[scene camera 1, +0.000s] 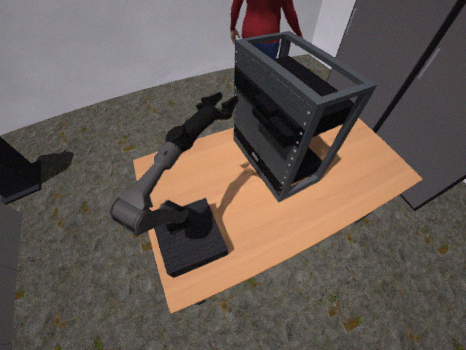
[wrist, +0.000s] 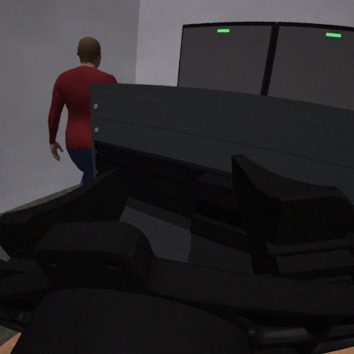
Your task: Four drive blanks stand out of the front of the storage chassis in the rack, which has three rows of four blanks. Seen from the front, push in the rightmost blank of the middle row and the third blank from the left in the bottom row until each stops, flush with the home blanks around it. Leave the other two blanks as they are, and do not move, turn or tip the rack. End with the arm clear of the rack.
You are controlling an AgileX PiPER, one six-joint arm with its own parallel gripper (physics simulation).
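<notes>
The rack (scene camera 1: pixel 331 60) (wrist: pixel 210 117) stands upright on the table. The dark storage chassis (scene camera 1: pixel 245 88) (wrist: pixel 145 175) sits in its front, below grey panels. Black blanks (scene camera 1: pixel 266 108) (wrist: pixel 216 229) stand out of the chassis front in both views; it is too dark to tell every row and column. In the wrist view the right finger hides the right part of the chassis, and the gripper body hides its lower part. My gripper (scene camera 1: pixel 228 97) (wrist: pixel 175 175) is open and empty, with its fingers spread, in front of the rack's left part. Contact with the chassis cannot be told.
The arm's black base block (scene camera 1: pixel 192 257) stands at the near left of the wooden table (scene camera 1: pixel 280 235). A person in a red top (scene camera 1: pixel 262 17) (wrist: pixel 82 107) stands behind the rack. Dark cabinets (scene camera 1: pixel 390 55) (wrist: pixel 225 60) stand beyond the rack.
</notes>
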